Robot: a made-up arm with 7 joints.
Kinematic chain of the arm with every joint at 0, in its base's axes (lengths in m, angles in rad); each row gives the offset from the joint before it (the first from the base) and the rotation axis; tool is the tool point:
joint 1: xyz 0 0 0.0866 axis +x
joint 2: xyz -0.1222 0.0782 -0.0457 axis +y
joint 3: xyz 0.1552 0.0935 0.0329 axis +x
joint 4: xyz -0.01 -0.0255 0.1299 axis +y
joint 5: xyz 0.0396 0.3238 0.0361 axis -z
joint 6: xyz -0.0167 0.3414 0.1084 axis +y
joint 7: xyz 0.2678 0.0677 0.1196 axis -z
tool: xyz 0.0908 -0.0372 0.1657
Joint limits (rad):
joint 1: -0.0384..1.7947
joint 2: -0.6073..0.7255
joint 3: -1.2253..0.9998
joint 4: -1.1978..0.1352
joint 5: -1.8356..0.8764
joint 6: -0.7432..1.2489
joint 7: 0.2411..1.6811
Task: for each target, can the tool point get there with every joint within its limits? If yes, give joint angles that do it. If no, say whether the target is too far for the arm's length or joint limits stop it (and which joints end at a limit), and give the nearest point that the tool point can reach.
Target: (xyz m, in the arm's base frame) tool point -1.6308 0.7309 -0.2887
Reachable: no: too far | nearest point -0.7679 0.5754 -0.1789 | short by 0.884 m
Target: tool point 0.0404 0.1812 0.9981
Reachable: yes | joints 0.4068 0.1365 0.1986 -0.7693 0.4341 -0.2183 1.2136
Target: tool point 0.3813 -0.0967 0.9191
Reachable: yes | joints 0.9312 0.1491 0.4754 -0.6471 -0.2001 0.9873 0.7495
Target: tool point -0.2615 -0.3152 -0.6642
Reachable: no: joint limits stop it (at a limit: joint 1, joint 3, joint 4, joint 5, joint 7) | nearest point -0.2844 -0.4653 -0.3890 | short by 0.314 m
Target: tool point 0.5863 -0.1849 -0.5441
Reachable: no: joint limits stop it (at a limit: joint 1, joint 2, joint 3, joint 5, joint 7) | nearest point 0.5265 -0.2189 -0.3248 | short by 0.230 m
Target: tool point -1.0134 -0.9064 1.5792
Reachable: no: too far | nearest point -0.5267 -0.5243 0.9499 | short by 0.883 m
